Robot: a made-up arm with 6 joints.
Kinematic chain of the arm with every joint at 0, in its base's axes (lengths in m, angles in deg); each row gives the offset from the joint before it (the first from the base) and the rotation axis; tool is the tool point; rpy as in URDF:
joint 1: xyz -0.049 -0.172 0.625 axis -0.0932 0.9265 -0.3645
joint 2: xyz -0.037 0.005 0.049 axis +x
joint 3: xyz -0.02 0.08 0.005 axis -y
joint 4: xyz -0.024 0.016 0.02 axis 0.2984 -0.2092 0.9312
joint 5: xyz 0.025 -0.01 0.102 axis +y
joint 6: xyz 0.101 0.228 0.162 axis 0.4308 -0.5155 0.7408
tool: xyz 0.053 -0.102 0.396 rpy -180 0 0
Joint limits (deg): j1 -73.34..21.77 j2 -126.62..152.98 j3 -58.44..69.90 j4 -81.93..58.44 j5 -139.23..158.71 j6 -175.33..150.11
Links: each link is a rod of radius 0.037 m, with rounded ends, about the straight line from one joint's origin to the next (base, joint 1, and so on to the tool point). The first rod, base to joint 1, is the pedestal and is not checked.
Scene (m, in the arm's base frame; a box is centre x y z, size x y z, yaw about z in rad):
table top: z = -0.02
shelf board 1: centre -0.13 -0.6 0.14 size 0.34 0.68 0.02 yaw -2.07
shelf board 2: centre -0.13 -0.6 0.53 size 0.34 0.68 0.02 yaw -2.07
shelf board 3: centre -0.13 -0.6 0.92 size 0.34 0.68 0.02 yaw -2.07
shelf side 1: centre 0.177 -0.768 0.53 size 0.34 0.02 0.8 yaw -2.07
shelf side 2: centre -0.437 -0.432 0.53 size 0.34 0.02 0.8 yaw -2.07
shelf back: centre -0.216 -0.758 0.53 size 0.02 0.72 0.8 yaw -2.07
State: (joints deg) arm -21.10 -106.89 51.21 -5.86 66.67 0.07
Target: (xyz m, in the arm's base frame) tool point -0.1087 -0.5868 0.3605
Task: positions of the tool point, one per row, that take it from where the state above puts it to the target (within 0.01 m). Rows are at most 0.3 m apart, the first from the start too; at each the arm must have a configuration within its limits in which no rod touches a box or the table.
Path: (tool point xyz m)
1: 0.2952 0.2530 0.4735
2: 0.4036 0.0645 0.4633
3: 0.4165 -0.1571 0.4160
4: 0.3215 -0.3669 0.3615
5: 0.1331 -0.5211 0.3339
6: -0.1087 -0.5868 0.3605

